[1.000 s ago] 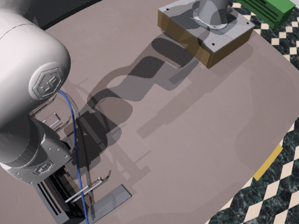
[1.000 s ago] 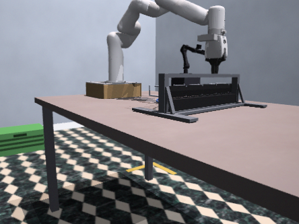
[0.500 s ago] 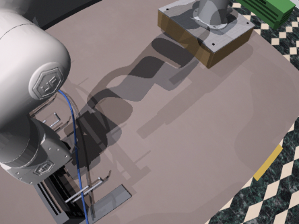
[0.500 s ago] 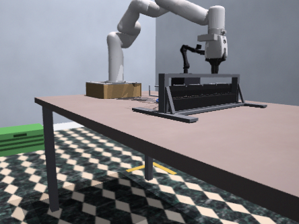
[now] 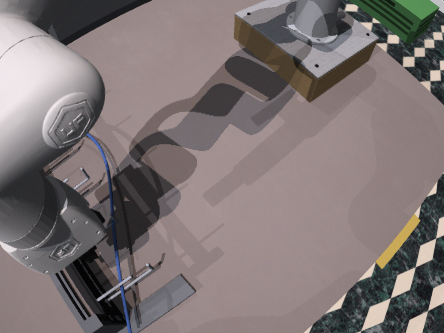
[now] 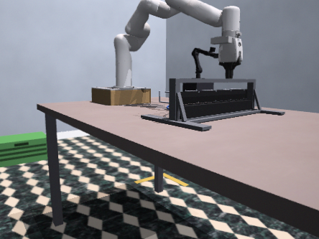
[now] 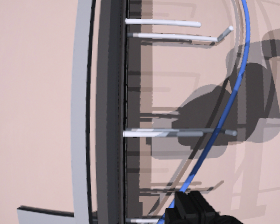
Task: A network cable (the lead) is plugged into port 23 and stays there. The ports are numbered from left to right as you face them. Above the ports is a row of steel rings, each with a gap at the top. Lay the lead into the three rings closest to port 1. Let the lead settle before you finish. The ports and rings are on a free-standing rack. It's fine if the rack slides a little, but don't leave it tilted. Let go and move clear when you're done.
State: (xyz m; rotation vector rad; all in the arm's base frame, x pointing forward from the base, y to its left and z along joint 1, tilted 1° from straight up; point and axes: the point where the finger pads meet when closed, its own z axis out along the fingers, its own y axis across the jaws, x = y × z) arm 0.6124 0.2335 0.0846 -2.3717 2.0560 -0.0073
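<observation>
The rack is 14 cm to the right of my hand, 10 cm below it and 8 cm ahead of it.
</observation>
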